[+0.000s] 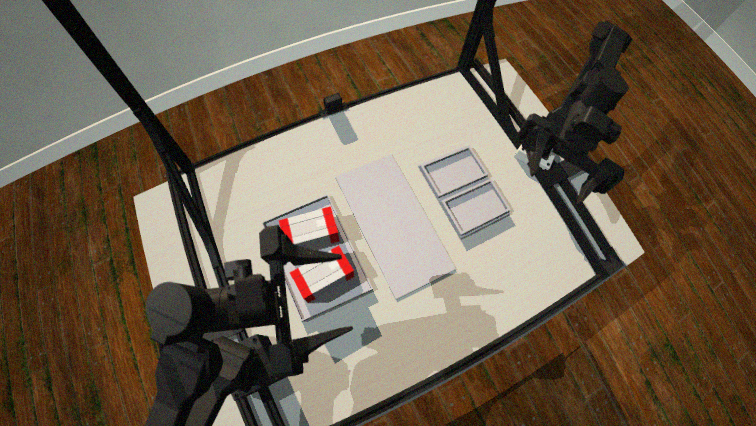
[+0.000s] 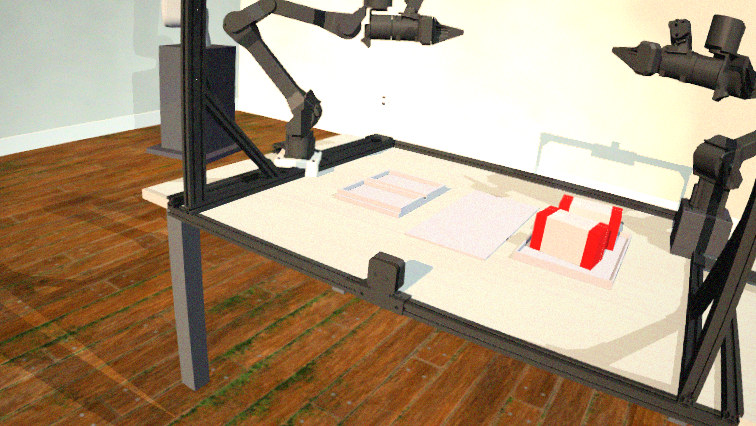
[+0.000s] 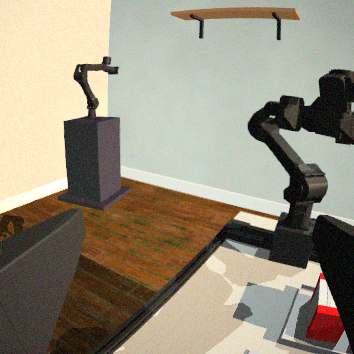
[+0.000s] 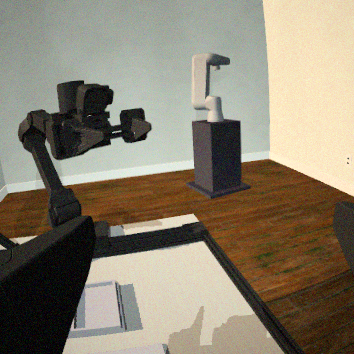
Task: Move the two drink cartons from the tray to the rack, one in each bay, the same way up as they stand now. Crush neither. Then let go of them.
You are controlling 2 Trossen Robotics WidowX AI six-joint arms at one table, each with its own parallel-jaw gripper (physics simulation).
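Places are measured from the left arm's base along level axes (x ahead, y left, z up), in metres.
Pixels of known places: left gripper, fingertip midpoint: point(image 1: 556, 189) point(image 2: 461, 31) point(image 3: 203, 225) point(image 4: 128, 130); right gripper, fingertip midpoint: point(image 1: 347, 291) point(image 2: 621, 50) point(image 3: 309, 117) point(image 4: 218, 222); left arm's base, link origin: point(image 2: 298, 155); right arm's base, link origin: point(image 1: 245, 367) point(image 2: 706, 209) point(image 3: 297, 222).
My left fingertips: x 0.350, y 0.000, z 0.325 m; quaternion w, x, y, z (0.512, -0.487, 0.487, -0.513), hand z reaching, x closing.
Note:
For each thing: its top centre in the pictures, then the offset to it from my left fingertips. "pt": a spot on its surface instead. Level surfaces: height alone.
- tray, top centre: point(image 2: 578, 242) point(image 3: 350, 321) point(image 1: 314, 254) 0.230 m ahead, 0.337 m right, 0.344 m down
- two-bay rack, top centre: point(image 4: 68, 305) point(image 2: 394, 186) point(image 1: 465, 187) 0.120 m back, 0.124 m right, 0.340 m down
- flat pale board, surface height: 0.356 m down
- black post, surface spot: point(image 2: 386, 272) point(image 1: 329, 99) pt 0.138 m back, 0.562 m right, 0.321 m down
Two white cartons with red ends sit side by side in the tray point(image 1: 338, 305) point(image 2: 560, 274) point(image 3: 285, 332), long sides level. One carton point(image 1: 309, 224) point(image 2: 566, 238) is nearer the small black post; the other carton point(image 1: 321, 275) point(image 2: 587, 202) point(image 3: 325, 322) sits slightly turned. The two-bay rack point(image 1: 465, 190) point(image 2: 370, 206) point(image 4: 120, 305) has both bays empty. My right gripper point(image 1: 346, 292) point(image 2: 614, 50) point(image 4: 218, 222) is open and empty, high above the tray side. My left gripper point(image 1: 556, 188) point(image 2: 461, 32) point(image 3: 203, 225) is open and empty, high on the rack side.
A flat pale board point(image 1: 394, 227) point(image 2: 476, 224) lies between tray and rack. A black post point(image 1: 333, 102) point(image 2: 386, 272) stands on one long table edge. Black frame uprights stand near both short ends of the table, beside the arm mounts.

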